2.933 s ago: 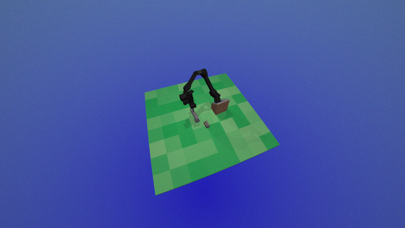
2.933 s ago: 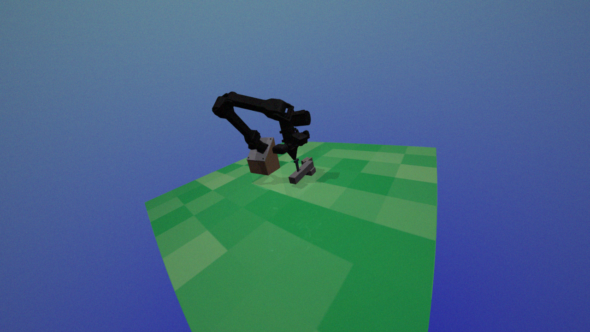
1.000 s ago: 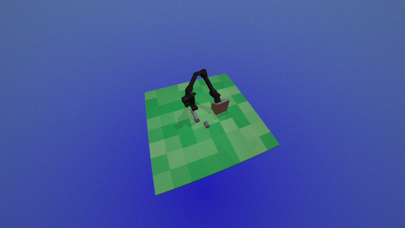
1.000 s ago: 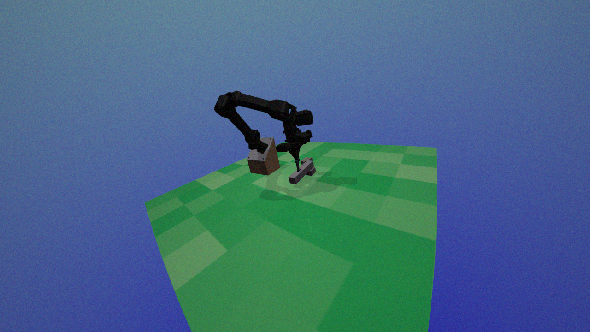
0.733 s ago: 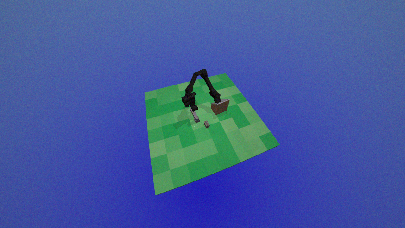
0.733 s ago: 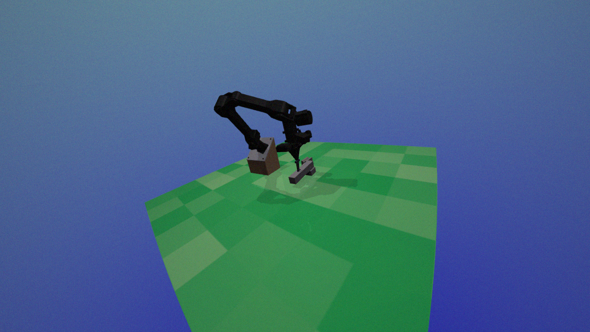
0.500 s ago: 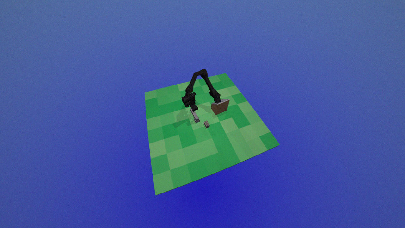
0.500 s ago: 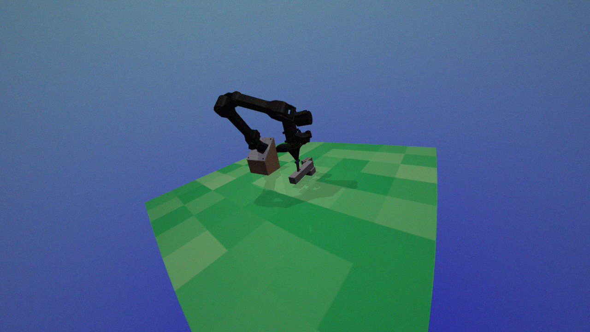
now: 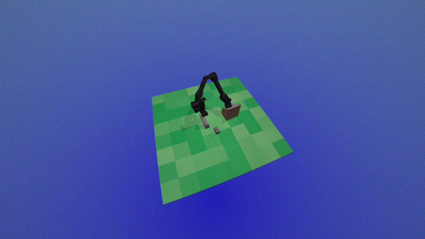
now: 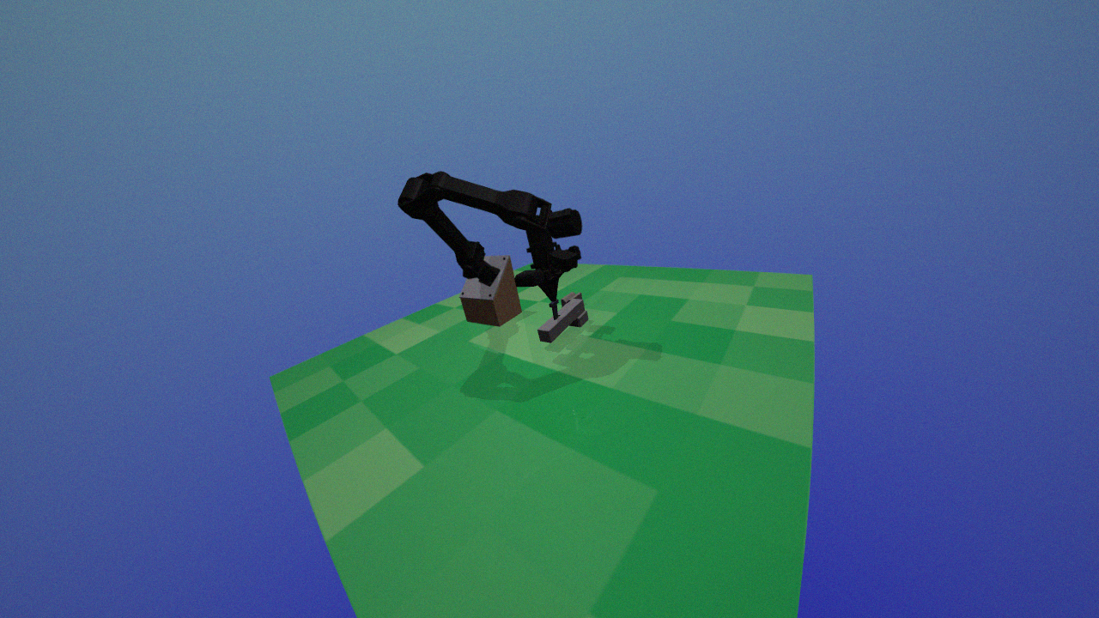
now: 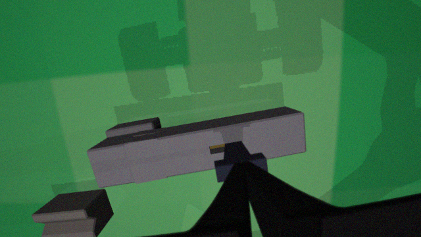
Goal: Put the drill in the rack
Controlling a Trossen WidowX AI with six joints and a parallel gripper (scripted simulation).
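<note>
Now: gripper tip 10 mm to the right of the dark part and 40 mm above it. Round my gripper tip: drill 20 mm behind, 60 mm to the left, 60 mm below; then rack 120 mm behind, 180 mm to the left, 90 mm below.
</note>
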